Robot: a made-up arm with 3 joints.
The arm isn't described. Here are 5 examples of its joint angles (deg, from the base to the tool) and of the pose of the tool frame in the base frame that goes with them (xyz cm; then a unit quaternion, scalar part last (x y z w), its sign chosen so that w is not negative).
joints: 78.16 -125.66 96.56
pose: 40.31 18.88 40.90 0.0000 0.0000 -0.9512 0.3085
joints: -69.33 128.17 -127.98
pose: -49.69 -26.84 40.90 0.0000 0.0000 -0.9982 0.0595
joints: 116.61 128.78 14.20
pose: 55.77 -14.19 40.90 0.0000 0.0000 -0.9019 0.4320
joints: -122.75 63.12 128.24
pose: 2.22 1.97 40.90 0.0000 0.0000 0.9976 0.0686
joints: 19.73 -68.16 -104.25
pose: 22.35 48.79 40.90 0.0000 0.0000 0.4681 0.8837
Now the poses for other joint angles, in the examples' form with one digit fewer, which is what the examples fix.
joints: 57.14 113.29 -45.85
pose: 24.4 -59.9 40.9 0.000 0.000 -0.950 0.311
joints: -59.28 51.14 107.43
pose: 10.5 7.1 40.9 0.000 0.000 -0.846 0.533
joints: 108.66 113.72 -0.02
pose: 48.3 -31.4 40.9 0.000 0.000 -0.932 0.362
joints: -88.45 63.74 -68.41
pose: -11.8 51.0 40.9 0.000 0.000 0.372 0.928
